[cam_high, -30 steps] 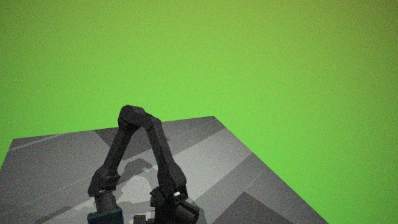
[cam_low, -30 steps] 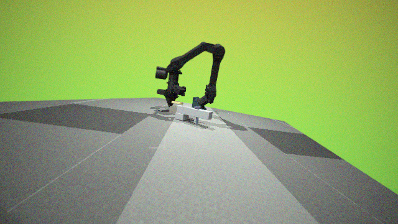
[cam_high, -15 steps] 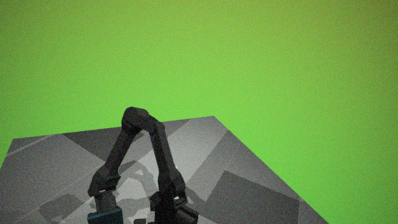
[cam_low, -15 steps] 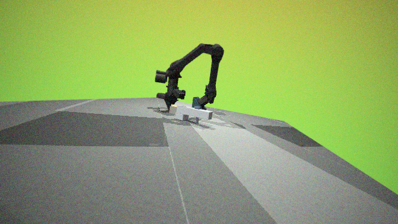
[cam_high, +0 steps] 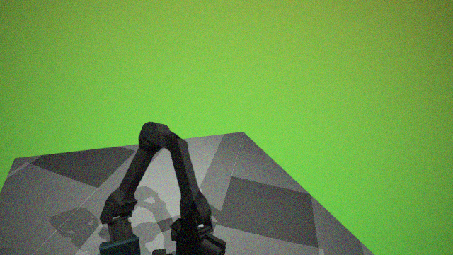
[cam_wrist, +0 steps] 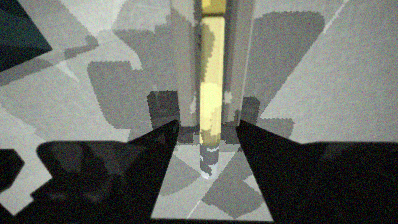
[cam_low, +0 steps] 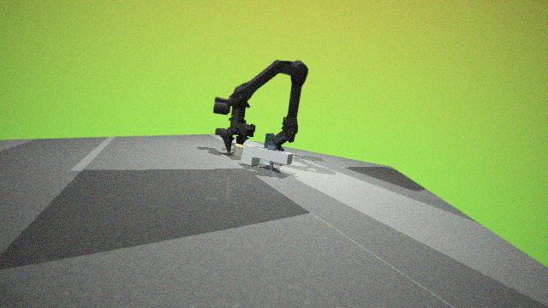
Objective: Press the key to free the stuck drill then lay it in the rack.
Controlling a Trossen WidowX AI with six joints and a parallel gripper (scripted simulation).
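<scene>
My gripper tip is now 10 mm short of the yellow drill, 40 mm to the right of it and 30 mm below it. Round my gripper tip: grey slotted rack 20 mm ahead, 50 mm to the left, 10 mm above; then grey block 140 mm ahead, 180 mm to the left, 40 mm above; then blue key 140 mm ahead, 210 mm to the left, 40 mm above.
</scene>
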